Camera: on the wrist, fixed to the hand. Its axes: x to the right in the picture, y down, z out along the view.
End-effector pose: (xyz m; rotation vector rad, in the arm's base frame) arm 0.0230 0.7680 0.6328 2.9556 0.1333 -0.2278
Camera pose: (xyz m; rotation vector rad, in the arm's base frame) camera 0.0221 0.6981 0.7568 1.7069 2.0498 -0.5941
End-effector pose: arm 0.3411 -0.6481 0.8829 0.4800 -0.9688 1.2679
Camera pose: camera 0.2941 -0.5552 0.7859 0.7966 -0.6821 -0.4255
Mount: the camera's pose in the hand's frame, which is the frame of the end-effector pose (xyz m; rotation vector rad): -0.0259 0.0890 -0.1080 -0.4385 -0.2467 -1.5853
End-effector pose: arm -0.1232 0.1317 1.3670 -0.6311 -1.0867 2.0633
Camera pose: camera -0.0647 0.1304 1.2373 0.3332 -1.4431 0.5168
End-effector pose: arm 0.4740 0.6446 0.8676 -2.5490 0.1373 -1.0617
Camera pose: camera 0.3845 0.5355 0.8866 1.9074 1.4579 0.7323
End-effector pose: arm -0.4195 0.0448 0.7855 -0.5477 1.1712 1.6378
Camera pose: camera -0.5092 -0.0649 0.7983 -1.1010 -0.0432 0.4711
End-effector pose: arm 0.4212 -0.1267 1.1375 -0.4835 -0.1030 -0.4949
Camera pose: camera 0.4390 -0.0977 0.9993 -0.8399 -0.6459 -2.0365
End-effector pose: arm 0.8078 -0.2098 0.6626 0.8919 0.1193 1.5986
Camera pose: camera 0.6710 -0.2124 0.6233 0.3648 0.2120 0.0112
